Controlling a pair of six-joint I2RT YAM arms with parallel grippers.
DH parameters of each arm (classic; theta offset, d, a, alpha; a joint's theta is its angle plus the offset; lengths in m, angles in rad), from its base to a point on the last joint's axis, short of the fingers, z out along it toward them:
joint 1: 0 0.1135 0.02 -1.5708
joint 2: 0 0 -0.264 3.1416
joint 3: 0.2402 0 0.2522 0
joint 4: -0.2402 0 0.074 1.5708
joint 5: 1.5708 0 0 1.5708
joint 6: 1.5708 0.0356 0 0
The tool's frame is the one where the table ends.
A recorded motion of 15 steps. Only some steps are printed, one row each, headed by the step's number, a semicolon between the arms.
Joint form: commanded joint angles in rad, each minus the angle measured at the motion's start. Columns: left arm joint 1, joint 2, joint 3, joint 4, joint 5, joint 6; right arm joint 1, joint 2, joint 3, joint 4, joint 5, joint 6.
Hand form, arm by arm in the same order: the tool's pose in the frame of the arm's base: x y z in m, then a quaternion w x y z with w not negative. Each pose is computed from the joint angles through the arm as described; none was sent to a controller.
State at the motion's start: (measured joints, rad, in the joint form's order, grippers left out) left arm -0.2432 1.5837 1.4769 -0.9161 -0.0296 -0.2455; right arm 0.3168 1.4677 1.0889 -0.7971 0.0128 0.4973
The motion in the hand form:
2: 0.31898 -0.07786 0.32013 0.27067 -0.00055 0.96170 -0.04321; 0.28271 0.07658 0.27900 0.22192 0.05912 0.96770 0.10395
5: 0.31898 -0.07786 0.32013 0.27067 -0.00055 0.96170 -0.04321; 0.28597 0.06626 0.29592 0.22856 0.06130 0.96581 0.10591
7: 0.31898 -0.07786 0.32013 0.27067 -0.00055 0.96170 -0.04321; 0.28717 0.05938 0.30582 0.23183 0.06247 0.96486 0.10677
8: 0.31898 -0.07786 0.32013 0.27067 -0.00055 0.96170 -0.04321; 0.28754 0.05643 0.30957 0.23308 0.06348 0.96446 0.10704
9: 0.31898 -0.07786 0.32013 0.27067 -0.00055 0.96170 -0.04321; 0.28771 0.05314 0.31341 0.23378 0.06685 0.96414 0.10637
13: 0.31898 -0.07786 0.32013 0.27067 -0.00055 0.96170 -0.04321; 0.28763 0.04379 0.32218 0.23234 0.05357 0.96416 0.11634
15: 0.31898 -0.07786 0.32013 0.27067 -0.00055 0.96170 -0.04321; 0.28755 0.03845 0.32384 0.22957 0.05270 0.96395 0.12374
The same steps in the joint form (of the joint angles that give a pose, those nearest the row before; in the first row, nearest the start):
2: -0.0012 -0.0088 0.0004 -0.0034 -0.0160 0.0130; -0.0591 -0.0149 0.1232 -0.0408 -0.0694 -0.1034
5: -0.0012 -0.0088 0.0004 -0.0034 -0.0160 0.0130; -0.0981 -0.0149 0.1877 -0.0931 -0.0866 -0.1328
7: -0.0012 -0.0088 0.0004 -0.0034 -0.0160 0.0130; -0.1232 -0.0149 0.2258 -0.1259 -0.0981 -0.1522
8: -0.0012 -0.0088 0.0004 -0.0034 -0.0160 0.0130; -0.1339 -0.0149 0.2404 -0.1385 -0.1026 -0.1595
9: -0.0012 -0.0088 0.0004 -0.0034 -0.0160 0.0130; -0.1453 -0.0149 0.2556 -0.1533 -0.1049 -0.1633
13: -0.0012 -0.0088 0.0004 -0.0034 -0.0160 0.0130; -0.1823 -0.0149 0.2907 -0.1911 -0.1492 -0.2163
15: -0.0012 -0.0088 0.0004 -0.0034 -0.0160 0.0130; -0.2037 -0.0149 0.2980 -0.2033 -0.1751 -0.2331

